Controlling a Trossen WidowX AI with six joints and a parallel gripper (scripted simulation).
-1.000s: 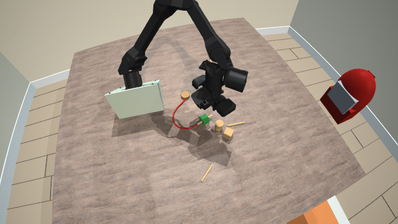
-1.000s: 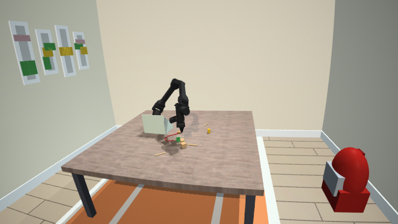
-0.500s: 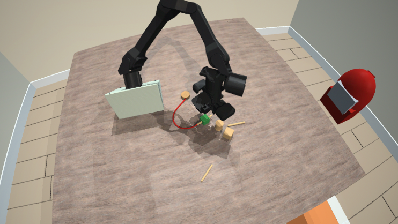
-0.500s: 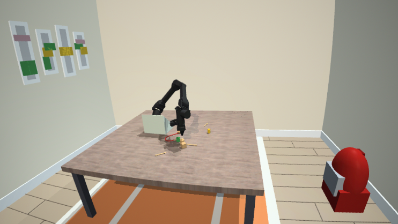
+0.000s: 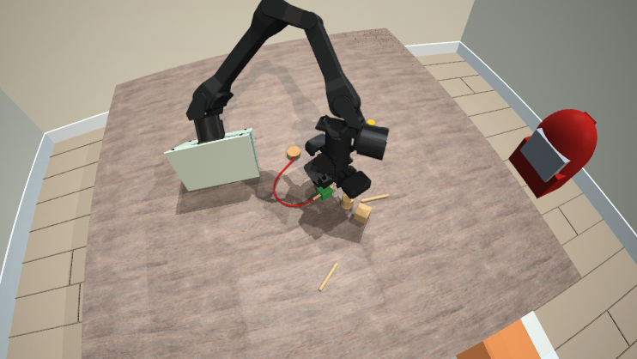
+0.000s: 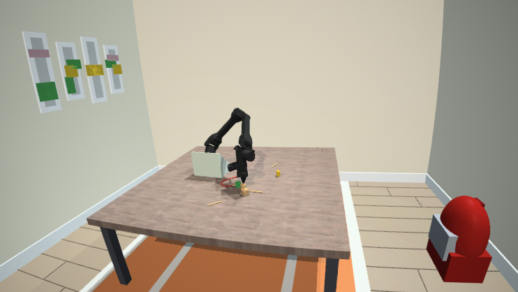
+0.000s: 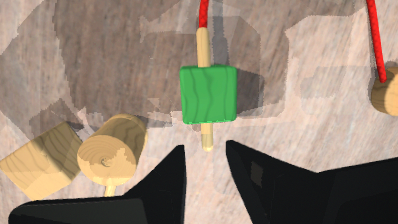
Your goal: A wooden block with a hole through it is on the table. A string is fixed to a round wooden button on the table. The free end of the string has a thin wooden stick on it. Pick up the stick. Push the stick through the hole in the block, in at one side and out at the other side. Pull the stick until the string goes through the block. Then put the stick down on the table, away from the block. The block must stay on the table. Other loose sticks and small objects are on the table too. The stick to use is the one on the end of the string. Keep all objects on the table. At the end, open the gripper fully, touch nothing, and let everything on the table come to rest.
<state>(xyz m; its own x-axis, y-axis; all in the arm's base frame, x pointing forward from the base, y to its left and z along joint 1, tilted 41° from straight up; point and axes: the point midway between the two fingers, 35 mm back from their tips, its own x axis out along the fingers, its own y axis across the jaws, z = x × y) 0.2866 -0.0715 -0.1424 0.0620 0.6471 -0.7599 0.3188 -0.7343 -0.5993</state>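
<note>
Now: gripper tip 30 mm past the green block, 10 mm to the left of it and 10 mm above it. Round my gripper tip: wooden cylinder (20 mm ahead, 50 mm to the right, 10 mm below); then wooden cube (40 mm ahead, 100 mm to the right, 10 mm below); then thin wooden stick (40 mm behind, 10 mm to the right, 10 mm below).
</note>
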